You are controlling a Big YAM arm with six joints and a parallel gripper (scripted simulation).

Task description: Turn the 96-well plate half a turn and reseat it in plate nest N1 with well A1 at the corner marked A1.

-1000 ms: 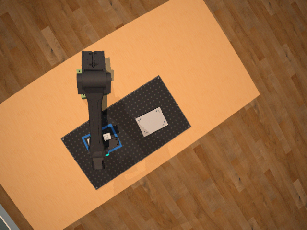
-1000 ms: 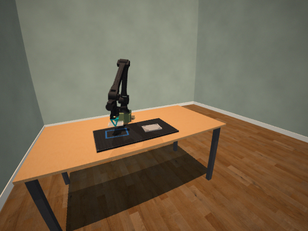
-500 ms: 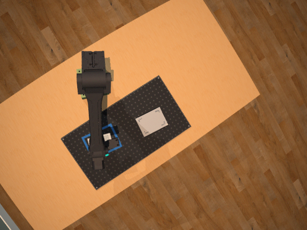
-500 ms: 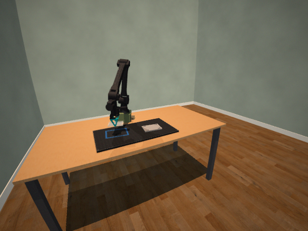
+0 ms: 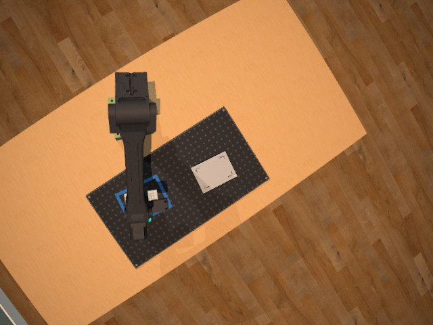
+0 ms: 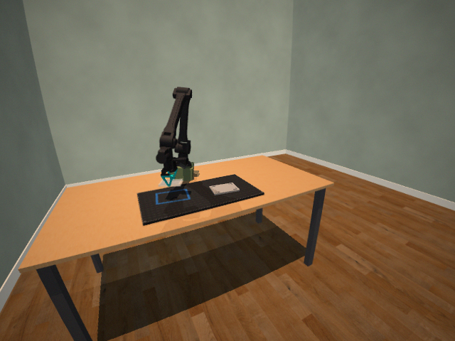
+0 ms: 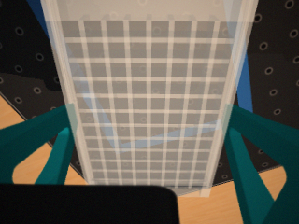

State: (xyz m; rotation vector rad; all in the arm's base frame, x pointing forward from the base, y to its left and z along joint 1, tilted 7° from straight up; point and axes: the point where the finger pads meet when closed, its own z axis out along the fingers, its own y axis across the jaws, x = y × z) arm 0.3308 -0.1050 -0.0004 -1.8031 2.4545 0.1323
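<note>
Right now my hand is 10 mm above the 96-well plate. Round my hand: plate nest N1: 320 mm to the left, 80 mm below, 10 mm ahead.
</note>
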